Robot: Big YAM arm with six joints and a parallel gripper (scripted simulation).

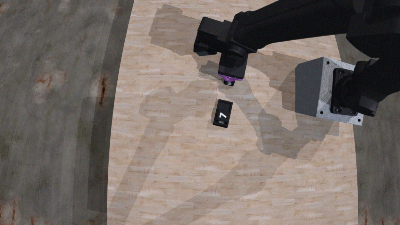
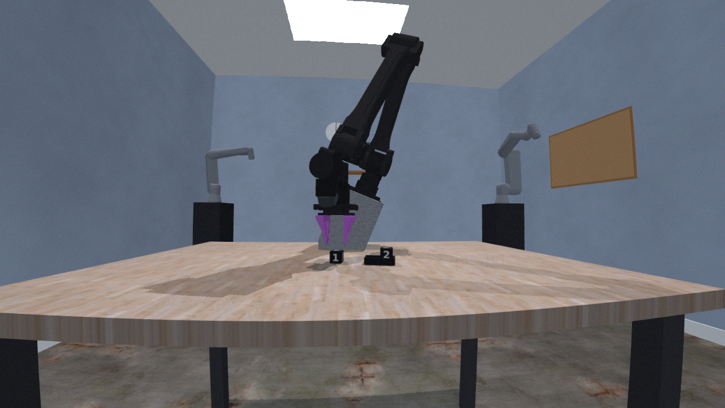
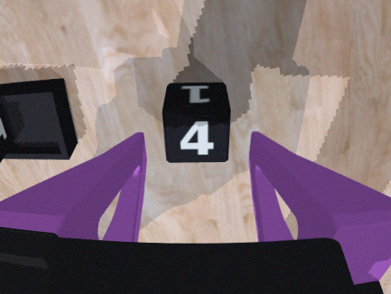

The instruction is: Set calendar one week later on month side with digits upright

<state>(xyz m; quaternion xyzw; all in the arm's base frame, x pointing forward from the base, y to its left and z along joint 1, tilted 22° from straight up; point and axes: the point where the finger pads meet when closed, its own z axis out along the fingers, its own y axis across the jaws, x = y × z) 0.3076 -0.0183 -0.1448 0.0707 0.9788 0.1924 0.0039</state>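
Now: the black cube 10 mm ahead of my hand, 120 mm to the left of it and 30 mm below it. Also, from my hand: black tray 10 mm ahead, 110 mm to the left, 40 mm below.
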